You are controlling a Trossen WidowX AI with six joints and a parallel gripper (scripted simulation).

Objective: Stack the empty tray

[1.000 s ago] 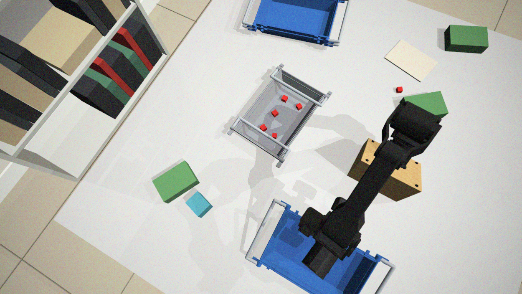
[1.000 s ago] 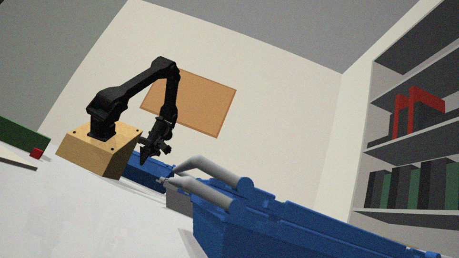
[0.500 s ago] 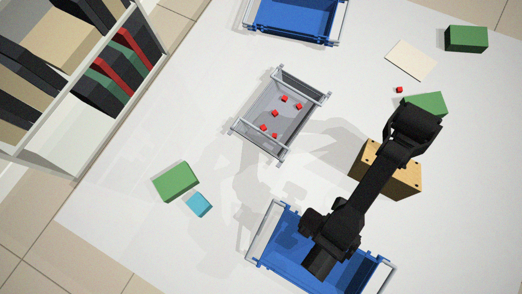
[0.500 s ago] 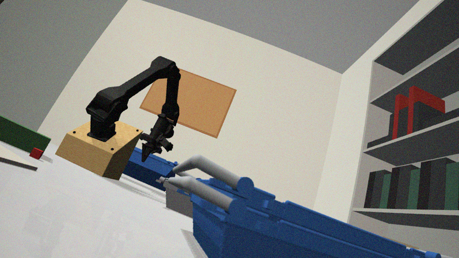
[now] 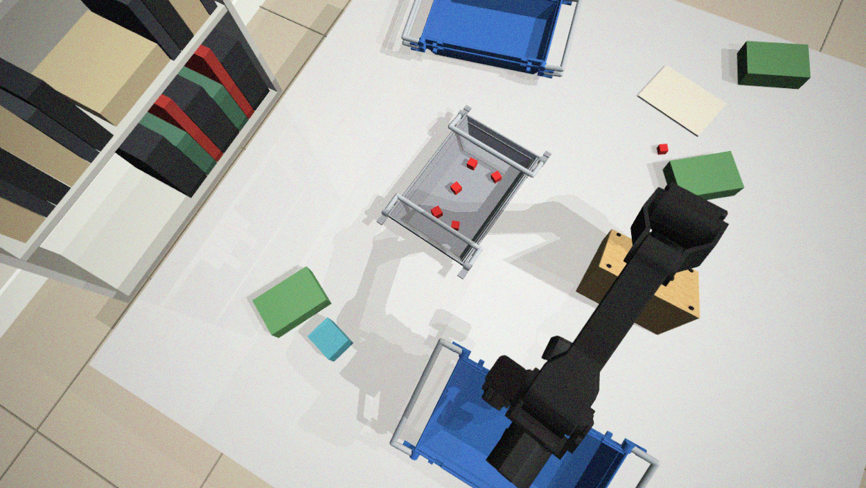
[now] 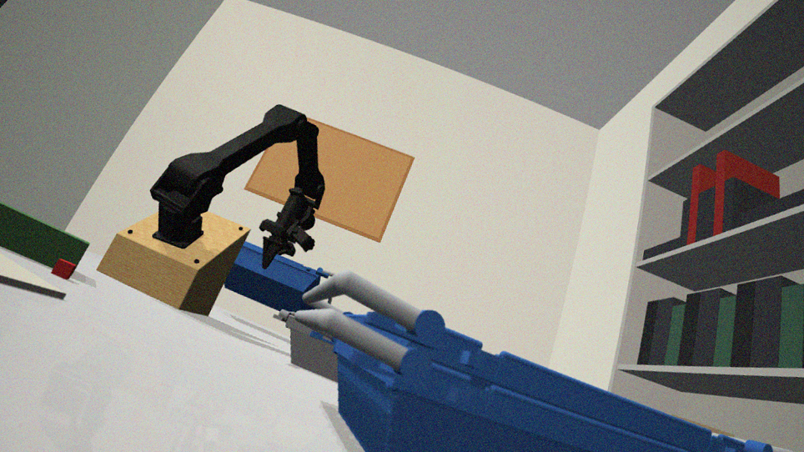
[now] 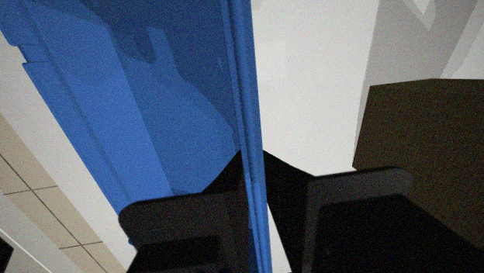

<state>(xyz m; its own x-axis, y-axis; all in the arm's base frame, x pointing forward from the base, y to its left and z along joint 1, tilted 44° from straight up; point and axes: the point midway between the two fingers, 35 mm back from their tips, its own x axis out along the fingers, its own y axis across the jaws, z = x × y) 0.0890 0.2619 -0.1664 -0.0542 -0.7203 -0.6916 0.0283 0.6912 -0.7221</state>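
My gripper tip is 7 cm to the right of the blue tray and 1 cm above it. Round my gripper tip: cream sheet (72 cm to the right, 14 cm below, 3 cm behind); red block (58 cm to the right, 13 cm below, 3 cm behind); cyan block (38 cm ahead, 12 cm below, 7 cm to the left).
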